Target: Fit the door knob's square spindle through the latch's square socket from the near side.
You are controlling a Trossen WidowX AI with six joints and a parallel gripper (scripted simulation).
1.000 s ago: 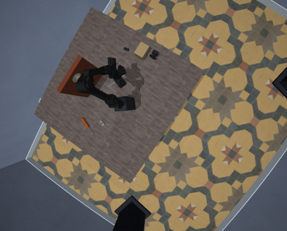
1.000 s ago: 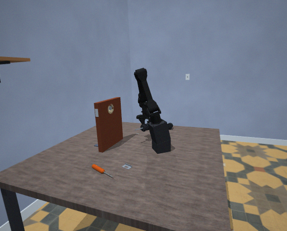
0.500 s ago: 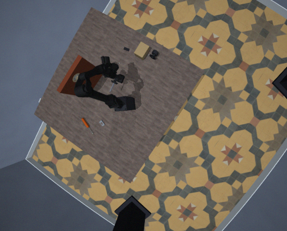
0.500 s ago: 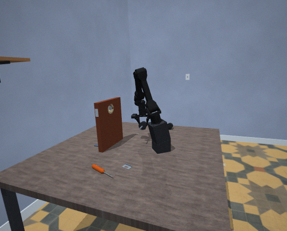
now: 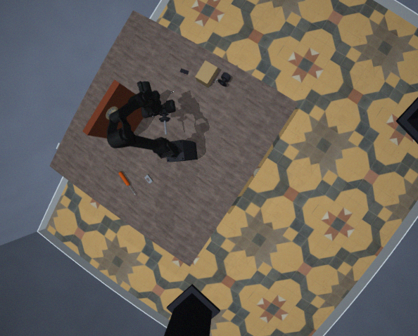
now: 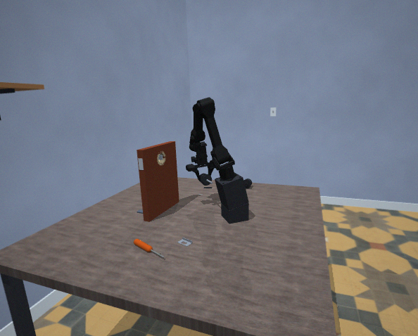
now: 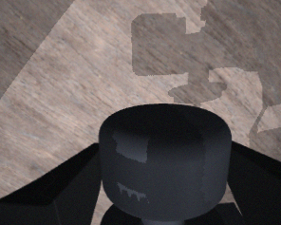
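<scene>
Right now my hand is 160 mm short of the grey latch, 180 mm to the right of it and 120 mm below it. The rest, counted from my hand: small black piece 150 mm ahead, 280 mm to the right, 190 mm below; cardboard box 10 mm ahead, 360 mm to the right, 160 mm below; white latch plate 150 mm ahead, 330 mm to the left, 120 mm above.
</scene>
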